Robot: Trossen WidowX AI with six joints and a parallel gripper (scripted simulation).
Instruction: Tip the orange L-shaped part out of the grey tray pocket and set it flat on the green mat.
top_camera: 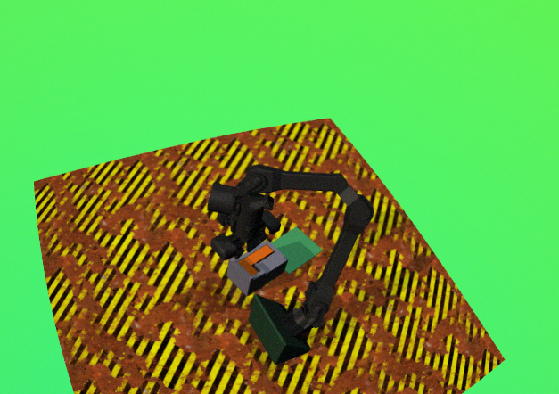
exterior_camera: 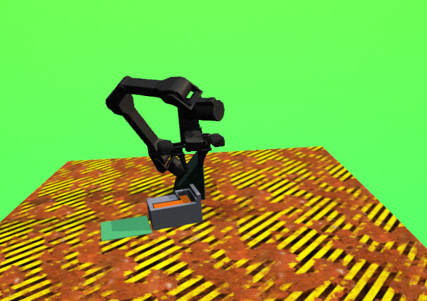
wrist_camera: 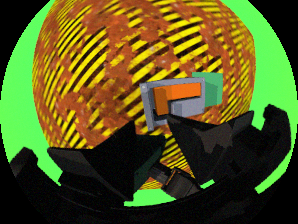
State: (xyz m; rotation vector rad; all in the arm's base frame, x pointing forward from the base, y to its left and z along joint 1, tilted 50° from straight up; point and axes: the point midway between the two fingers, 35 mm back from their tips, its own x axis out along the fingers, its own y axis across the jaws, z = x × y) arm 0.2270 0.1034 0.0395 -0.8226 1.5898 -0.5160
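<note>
My gripper tip is now 1 cm short of the orange L-shaped part, 6 cm to the left of it and 10 cm above it. Round my gripper tip: green mat (5 cm ahead, 22 cm to the right, 16 cm below).
</note>
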